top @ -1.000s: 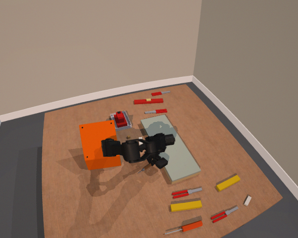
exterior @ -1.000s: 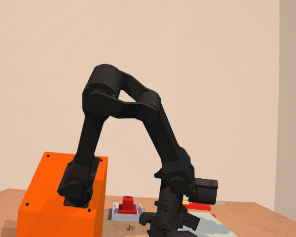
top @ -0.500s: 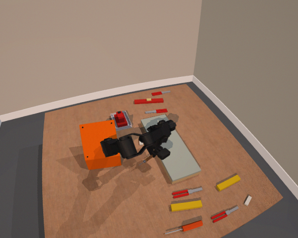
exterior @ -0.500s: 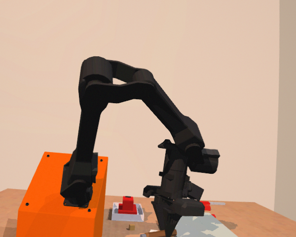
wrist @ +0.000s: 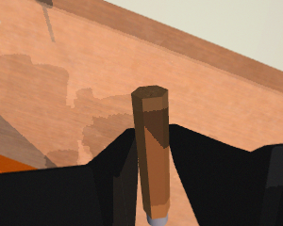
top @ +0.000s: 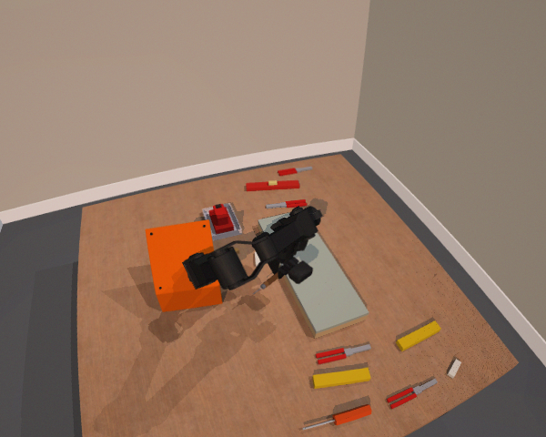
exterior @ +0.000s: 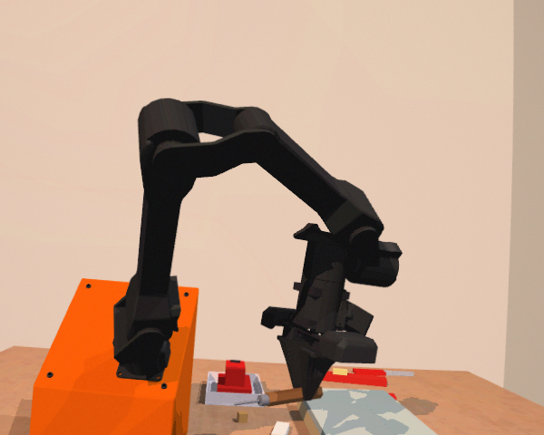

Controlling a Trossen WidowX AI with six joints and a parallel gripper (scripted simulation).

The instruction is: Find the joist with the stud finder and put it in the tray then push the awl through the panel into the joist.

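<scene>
The awl lies 4 cm behind my gripper tip and 2 cm to the right of it. The rest, counted from my gripper tip: small brown cube 9 cm behind, 23 cm to the left, 11 cm below; red stud finder 12 cm behind, 42 cm to the left, 7 cm below; tray 12 cm behind, 40 cm to the left, 10 cm below.
</scene>
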